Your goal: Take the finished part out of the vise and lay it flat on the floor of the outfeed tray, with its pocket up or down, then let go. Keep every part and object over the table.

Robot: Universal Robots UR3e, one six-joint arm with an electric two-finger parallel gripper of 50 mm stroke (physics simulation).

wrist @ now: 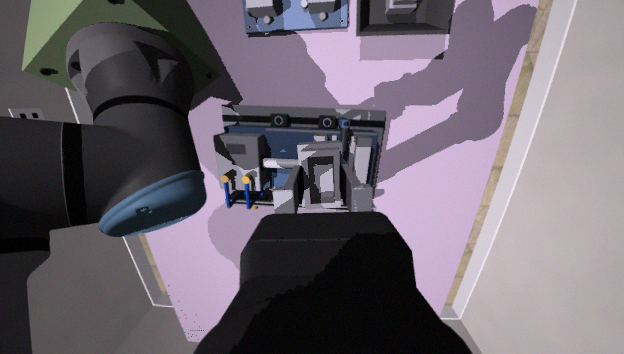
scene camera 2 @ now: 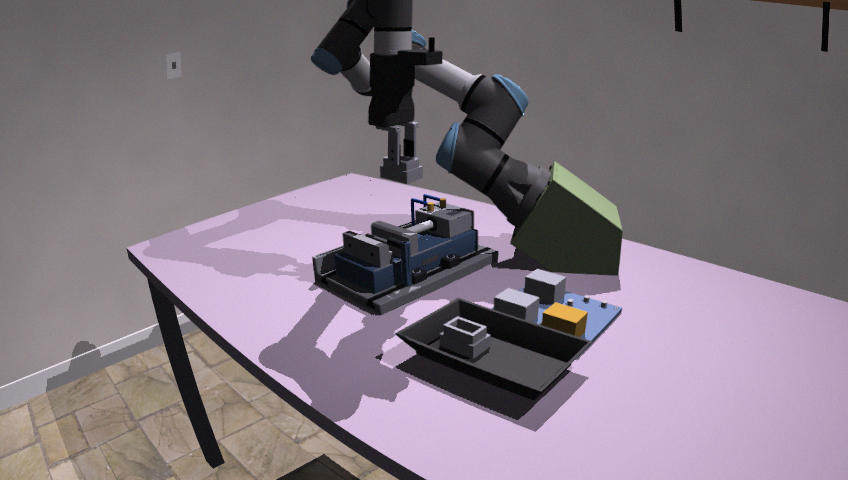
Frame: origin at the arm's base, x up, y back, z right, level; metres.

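Seen in the pictures: gripper, fingertip midpoint: [wrist: 321, 176] [scene camera 2: 402, 161]; arm's base at its link origin: [wrist: 138, 72] [scene camera 2: 533, 200].
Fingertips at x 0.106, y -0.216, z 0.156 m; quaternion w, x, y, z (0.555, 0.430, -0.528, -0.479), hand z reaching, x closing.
Note:
Pixels of each thing's top centre, then the offset from my fingertips to it.
- finished part at its top centre: [wrist: 320, 182] [scene camera 2: 400, 156] dx +0.008, dy +0.001, dz +0.003 m
- vise at its top centre: [wrist: 296, 171] [scene camera 2: 405, 220] dx -0.123, dy +0.045, dz +0.027 m
- similar grey part at its top centre: [scene camera 2: 465, 325] dx -0.175, dy -0.165, dz -0.200 m
- blue plate at its top centre: [scene camera 2: 552, 313] dx -0.214, dy -0.013, dz -0.282 m
- orange block at its top centre: [scene camera 2: 565, 312] dx -0.178, dy -0.064, dz -0.318 m
My gripper [scene camera 2: 402, 157] [wrist: 321, 176] is shut on the finished part [scene camera 2: 401, 172] [wrist: 320, 147], a grey stepped block. It hangs level, pocket up, well above the table and clear of the vise [scene camera 2: 440, 252] [wrist: 240, 150]. In the wrist view it covers part of the vise's jaw area. The vise has a dark blue body and grey jaws. The black outfeed tray [scene camera 2: 523, 364] [wrist: 405, 28] stands apart from the vise, at the front in the scene view. A similar grey part [scene camera 2: 464, 343] [wrist: 401, 12] lies in the tray, pocket up, near one end.
Beside the tray, a blue plate [scene camera 2: 602, 318] [wrist: 295, 25] bears two grey blocks [scene camera 2: 516, 305] [scene camera 2: 545, 286] and an orange block [scene camera 2: 564, 320]. Thin blue hoses [scene camera 2: 412, 212] [wrist: 227, 196] rise from the vise. The green robot mount [scene camera 2: 571, 237] [wrist: 45, 40] stands beyond the plate.

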